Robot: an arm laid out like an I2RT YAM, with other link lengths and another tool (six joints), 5 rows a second.
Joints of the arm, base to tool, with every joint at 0 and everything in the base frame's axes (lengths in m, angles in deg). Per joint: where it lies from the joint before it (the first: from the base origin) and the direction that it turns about. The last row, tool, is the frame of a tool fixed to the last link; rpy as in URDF.
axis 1: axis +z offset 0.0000 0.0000 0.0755
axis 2: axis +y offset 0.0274 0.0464 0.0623
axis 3: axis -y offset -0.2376 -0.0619 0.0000
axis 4: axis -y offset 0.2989 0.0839 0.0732
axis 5: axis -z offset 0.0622 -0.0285 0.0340
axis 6: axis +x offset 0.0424 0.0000 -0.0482
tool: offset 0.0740 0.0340 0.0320 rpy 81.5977 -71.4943 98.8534
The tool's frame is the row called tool.
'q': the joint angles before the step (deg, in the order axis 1, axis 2, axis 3, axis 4, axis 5, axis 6). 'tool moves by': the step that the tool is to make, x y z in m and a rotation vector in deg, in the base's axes. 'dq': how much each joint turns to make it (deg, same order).
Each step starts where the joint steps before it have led.
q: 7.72 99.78 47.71 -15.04 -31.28 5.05
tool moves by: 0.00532 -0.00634 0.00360 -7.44 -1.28 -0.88
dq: 0.54 -1.47 1.61 -3.68 7.51 -1.79
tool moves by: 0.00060 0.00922 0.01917 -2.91 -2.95 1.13
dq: 2.12 -3.10 1.03 -1.86 3.47 -0.46
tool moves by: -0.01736 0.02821 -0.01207 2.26 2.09 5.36
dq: 3.75 2.45 -0.21 0.94 -3.07 -0.44
